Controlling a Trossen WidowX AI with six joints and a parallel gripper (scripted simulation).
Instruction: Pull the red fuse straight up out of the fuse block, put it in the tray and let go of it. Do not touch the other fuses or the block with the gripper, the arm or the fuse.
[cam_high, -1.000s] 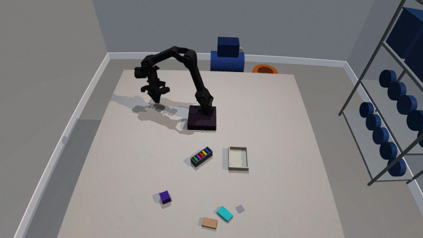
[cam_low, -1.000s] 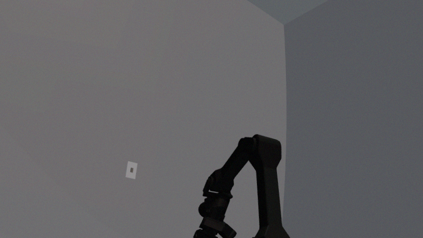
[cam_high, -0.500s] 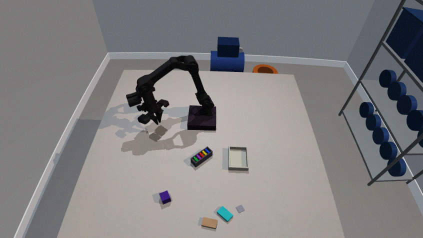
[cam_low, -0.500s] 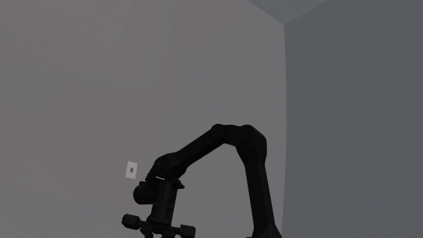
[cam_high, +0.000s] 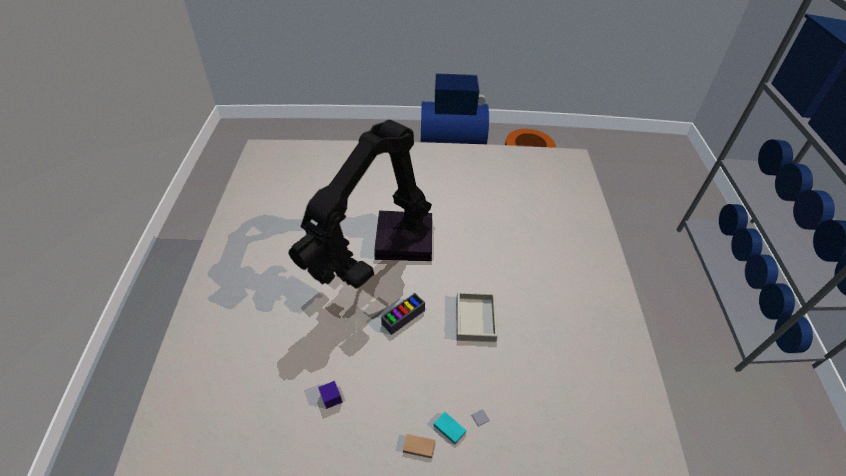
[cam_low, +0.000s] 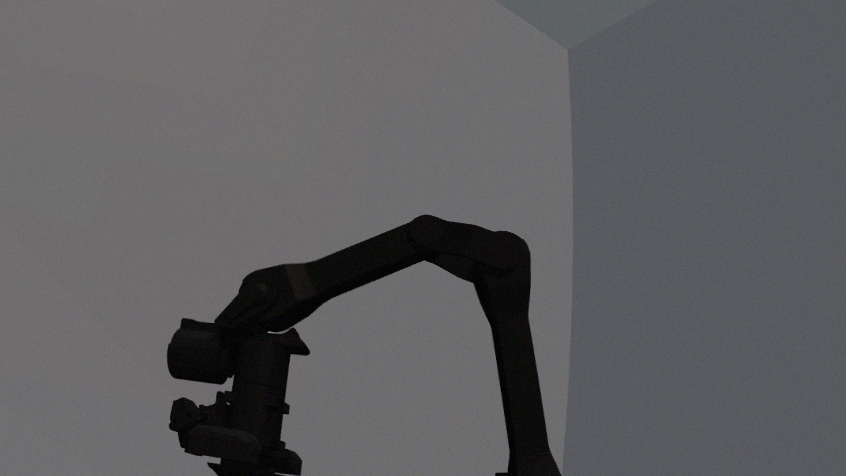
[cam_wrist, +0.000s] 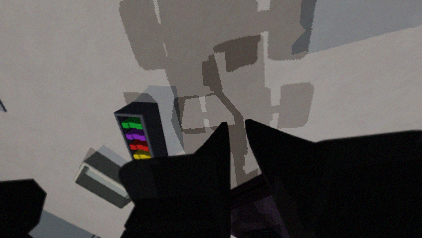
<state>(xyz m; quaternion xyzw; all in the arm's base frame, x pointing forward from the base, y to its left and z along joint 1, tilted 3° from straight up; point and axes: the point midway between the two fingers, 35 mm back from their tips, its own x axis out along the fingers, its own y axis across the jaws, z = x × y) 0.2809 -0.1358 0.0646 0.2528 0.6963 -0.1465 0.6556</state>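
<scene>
Now: gripper tip 3 cm short of the red fuse, 15 cm to the right of it and 6 cm above it. The rest, counted from my gripper tip: purple cube (28 cm ahead, 2 cm to the left, 6 cm below); then white tray (1 cm ahead, 34 cm to the left, 8 cm below); then cyan block (31 cm ahead, 30 cm to the left, 7 cm below).
</scene>
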